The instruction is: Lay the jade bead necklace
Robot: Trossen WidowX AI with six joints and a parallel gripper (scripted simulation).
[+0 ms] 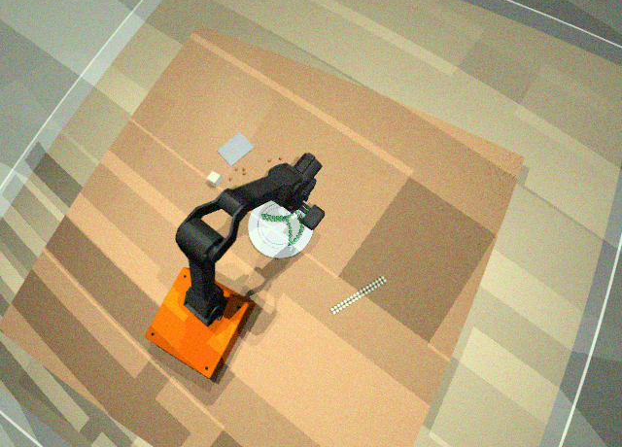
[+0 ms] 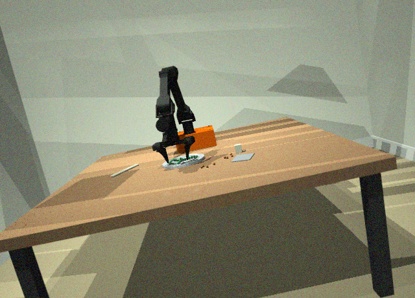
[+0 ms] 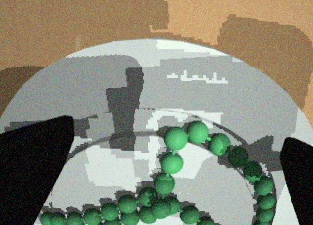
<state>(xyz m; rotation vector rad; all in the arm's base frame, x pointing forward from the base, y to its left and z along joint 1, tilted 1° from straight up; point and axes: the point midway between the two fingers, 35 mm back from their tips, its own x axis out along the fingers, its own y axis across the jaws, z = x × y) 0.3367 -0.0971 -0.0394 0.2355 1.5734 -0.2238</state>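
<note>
Now: gripper tip 60 mm past the round bead board, 30 mm to the right of it and 10 mm above it. Also, from my gripper tip: grey flat plate 130 mm ahead, 270 mm to the left, 20 mm below; small white cube 10 mm ahead, 280 mm to the left.
</note>
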